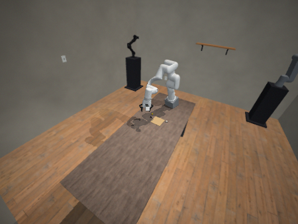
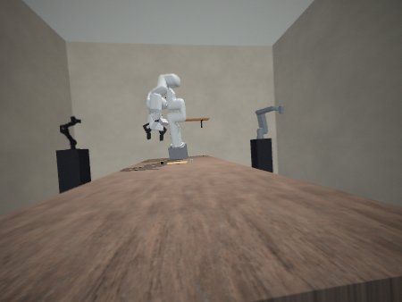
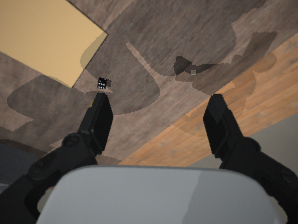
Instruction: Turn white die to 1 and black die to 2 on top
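The small yellow die is 19 cm behind my hand and 17 cm below it. The rest, counted from my hand: tan mat: 10 cm behind, 13 cm to the left, 18 cm below; then white die: 15 cm behind, 23 cm to the left, 17 cm below; then black die: 12 cm behind, 2 cm to the left, 17 cm below.
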